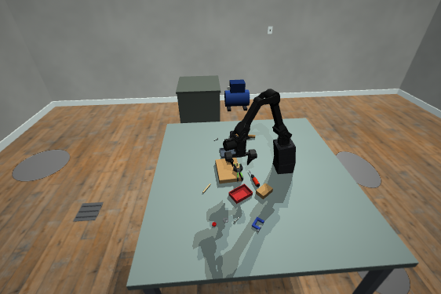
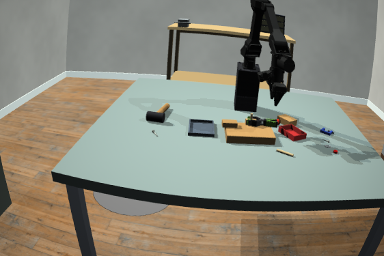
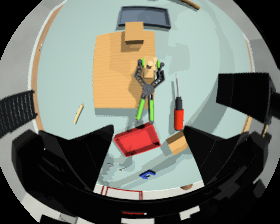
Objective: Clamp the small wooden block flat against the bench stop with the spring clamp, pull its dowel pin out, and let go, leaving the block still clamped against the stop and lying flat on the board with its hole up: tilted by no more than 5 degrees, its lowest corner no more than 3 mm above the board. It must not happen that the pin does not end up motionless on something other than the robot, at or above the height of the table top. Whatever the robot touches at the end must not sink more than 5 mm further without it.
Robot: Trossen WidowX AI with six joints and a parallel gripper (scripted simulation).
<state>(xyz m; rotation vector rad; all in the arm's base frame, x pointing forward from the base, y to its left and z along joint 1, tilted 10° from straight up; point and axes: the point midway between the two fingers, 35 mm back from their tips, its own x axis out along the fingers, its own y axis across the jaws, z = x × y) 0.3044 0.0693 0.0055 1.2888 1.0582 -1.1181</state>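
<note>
Right now my hand is 1 cm past the dowel pin, 9 cm to the left of it and 12 cm above it. Also, from my hand: spare wooden block 13 cm behind, 12 cm to the left, 16 cm below; red tray 2 cm ahead, 11 cm to the left, 16 cm below; wooden board 5 cm ahead, 10 cm to the right, 16 cm below.
</note>
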